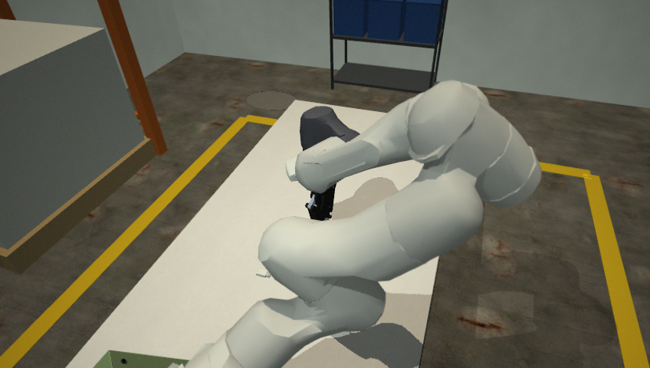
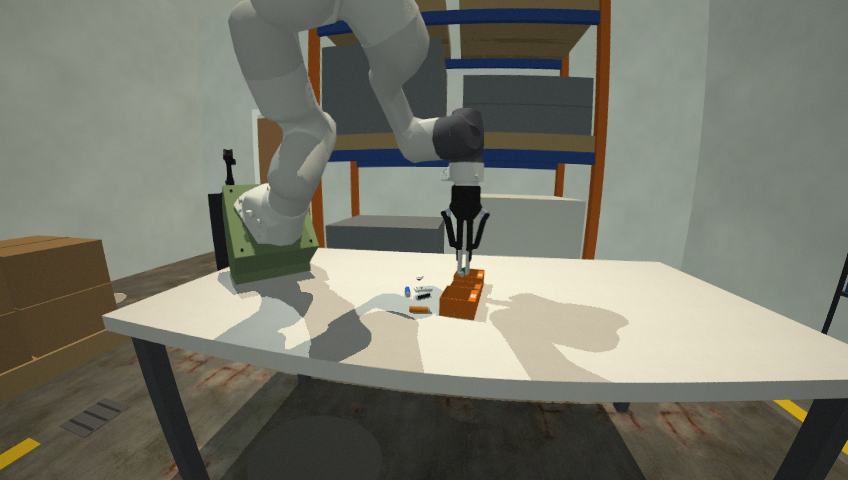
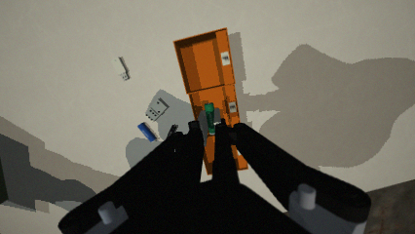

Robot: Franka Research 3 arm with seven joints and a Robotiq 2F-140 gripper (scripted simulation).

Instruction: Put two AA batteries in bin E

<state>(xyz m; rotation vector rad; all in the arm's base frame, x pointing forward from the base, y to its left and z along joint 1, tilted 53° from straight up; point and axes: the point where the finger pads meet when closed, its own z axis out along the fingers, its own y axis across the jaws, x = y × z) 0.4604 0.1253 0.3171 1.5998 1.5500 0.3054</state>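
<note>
Now: the green AA battery 3 cm below my hand. From my hand the other things lie so: orange bin row 1 cm ahead, 8 cm below; then domino 11 cm behind, 5 cm to the left, 10 cm below; then black stick 11 cm behind, 1 cm to the right, 10 cm below.
</note>
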